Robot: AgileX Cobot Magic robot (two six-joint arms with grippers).
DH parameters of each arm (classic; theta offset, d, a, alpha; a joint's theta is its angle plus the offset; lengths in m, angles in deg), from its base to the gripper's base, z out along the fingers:
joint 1: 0 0.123 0 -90
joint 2: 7.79 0 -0.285 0
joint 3: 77.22 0 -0.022 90
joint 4: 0 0.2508 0 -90
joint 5: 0 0 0.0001 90
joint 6: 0 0.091 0 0
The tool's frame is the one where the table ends.
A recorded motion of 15 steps. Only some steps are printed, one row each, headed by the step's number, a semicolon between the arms.
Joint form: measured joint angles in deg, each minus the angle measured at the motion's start. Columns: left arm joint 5, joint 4, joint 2, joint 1, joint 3, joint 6; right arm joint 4, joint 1, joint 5, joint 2, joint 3, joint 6.
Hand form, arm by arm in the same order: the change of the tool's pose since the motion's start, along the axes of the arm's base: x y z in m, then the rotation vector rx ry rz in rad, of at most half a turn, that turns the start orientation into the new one. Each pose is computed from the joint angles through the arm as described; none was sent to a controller.
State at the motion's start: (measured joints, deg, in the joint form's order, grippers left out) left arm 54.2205 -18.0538 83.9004 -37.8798 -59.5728 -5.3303; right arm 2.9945 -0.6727 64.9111 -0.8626 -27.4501 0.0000
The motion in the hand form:
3: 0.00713 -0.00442 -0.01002 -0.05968 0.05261 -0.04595; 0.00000 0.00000 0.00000 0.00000 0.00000 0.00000
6: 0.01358 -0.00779 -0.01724 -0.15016 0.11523 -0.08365; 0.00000 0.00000 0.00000 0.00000 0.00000 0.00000
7: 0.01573 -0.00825 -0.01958 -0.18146 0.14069 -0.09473; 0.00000 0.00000 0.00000 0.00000 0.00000 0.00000
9: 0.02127 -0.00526 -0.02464 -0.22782 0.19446 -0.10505; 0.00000 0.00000 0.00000 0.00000 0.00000 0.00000
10: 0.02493 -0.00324 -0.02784 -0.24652 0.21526 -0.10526; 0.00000 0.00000 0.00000 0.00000 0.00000 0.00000
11: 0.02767 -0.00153 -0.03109 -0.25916 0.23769 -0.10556; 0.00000 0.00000 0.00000 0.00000 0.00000 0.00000
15: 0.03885 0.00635 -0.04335 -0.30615 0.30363 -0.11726; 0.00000 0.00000 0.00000 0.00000 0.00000 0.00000
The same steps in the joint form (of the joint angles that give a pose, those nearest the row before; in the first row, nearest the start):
3: 0.00 -7.19 2.68 1.90 0.00 7.75; 0.00 0.00 0.00 0.00 0.00 0.00
6: 1.18 -16.10 5.10 4.17 0.00 16.14; 0.00 0.00 0.00 0.00 0.00 0.00
7: 2.08 -19.06 5.94 5.04 0.00 18.83; 0.00 0.00 0.00 0.00 0.00 0.00
9: 4.56 -23.46 7.57 7.24 0.00 22.99; 0.00 0.00 0.00 0.00 0.00 0.00
10: 5.47 -25.15 8.48 8.37 0.00 24.74; 0.00 0.00 0.00 0.00 0.00 0.00
11: 6.45 -26.36 9.33 9.25 0.00 25.97; 0.00 0.00 0.00 0.00 0.00 0.00
15: 9.93 -30.12 12.60 12.63 -0.12 31.15; 0.00 0.00 0.00 0.00 0.00 0.00

